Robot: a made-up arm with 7 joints. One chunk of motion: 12 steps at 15 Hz.
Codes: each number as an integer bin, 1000 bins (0 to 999) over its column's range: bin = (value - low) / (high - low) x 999, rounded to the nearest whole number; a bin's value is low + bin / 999 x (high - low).
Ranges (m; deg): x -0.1..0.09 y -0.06..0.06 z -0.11..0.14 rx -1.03..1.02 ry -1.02..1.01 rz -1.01..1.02
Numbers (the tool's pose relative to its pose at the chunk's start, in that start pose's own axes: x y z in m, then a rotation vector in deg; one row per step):
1: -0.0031 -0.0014 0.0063 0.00 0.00 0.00
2: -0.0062 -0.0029 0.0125 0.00 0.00 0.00
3: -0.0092 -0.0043 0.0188 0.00 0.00 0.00
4: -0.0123 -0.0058 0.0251 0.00 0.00 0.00
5: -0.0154 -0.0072 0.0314 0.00 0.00 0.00
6: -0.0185 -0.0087 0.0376 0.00 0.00 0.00
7: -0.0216 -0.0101 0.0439 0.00 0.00 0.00
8: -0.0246 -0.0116 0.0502 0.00 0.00 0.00
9: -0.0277 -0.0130 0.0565 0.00 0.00 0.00
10: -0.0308 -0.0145 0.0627 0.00 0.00 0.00
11: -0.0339 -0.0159 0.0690 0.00 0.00 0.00
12: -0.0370 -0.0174 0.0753 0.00 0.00 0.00
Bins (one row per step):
1: 509 488 465 502 502 497
2: 493 475 490 502 502 497
3: 477 464 515 502 502 497
4: 461 451 540 502 502 497
5: 445 440 565 502 502 497
6: 429 427 590 502 502 497
7: 412 415 615 502 502 497
8: 396 403 640 502 502 497
9: 380 391 665 502 502 497
10: 364 379 690 502 502 497
11: 348 367 715 502 502 497
12: 331 355 740 502 502 497

